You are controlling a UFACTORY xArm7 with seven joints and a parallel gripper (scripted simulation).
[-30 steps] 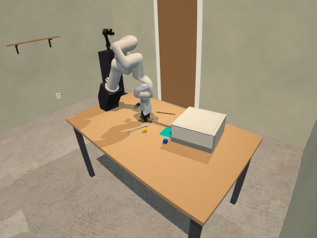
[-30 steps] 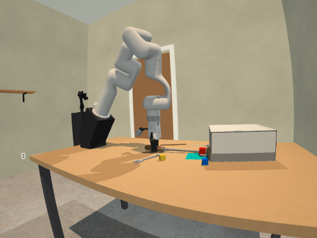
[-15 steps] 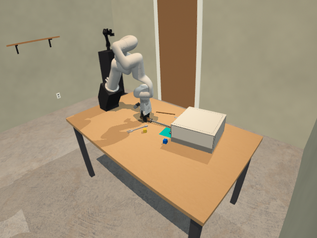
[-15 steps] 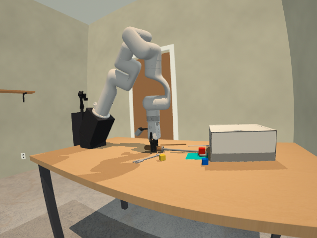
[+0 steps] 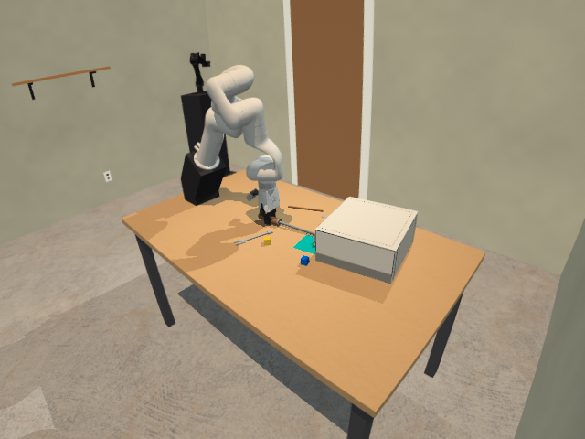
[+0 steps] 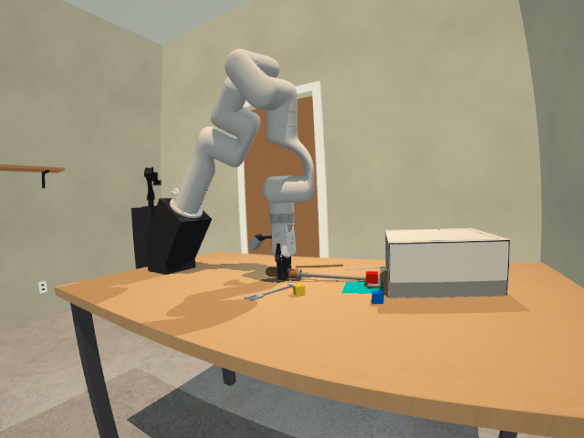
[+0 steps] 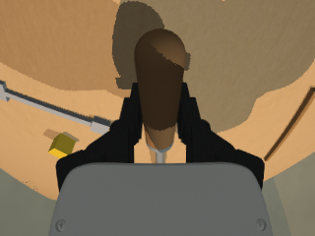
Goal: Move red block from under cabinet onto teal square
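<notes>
The grey fork-like tool is 2 cm ahead of my hand, 13 cm to the right of it and 2 cm below it. The rest, counted from my hand: yellow block (9 cm ahead, 14 cm to the right, 1 cm below); teal square (25 cm ahead, 5 cm to the right, 2 cm below); thin wooden stick (6 cm ahead, 19 cm to the left, 2 cm below).
</notes>
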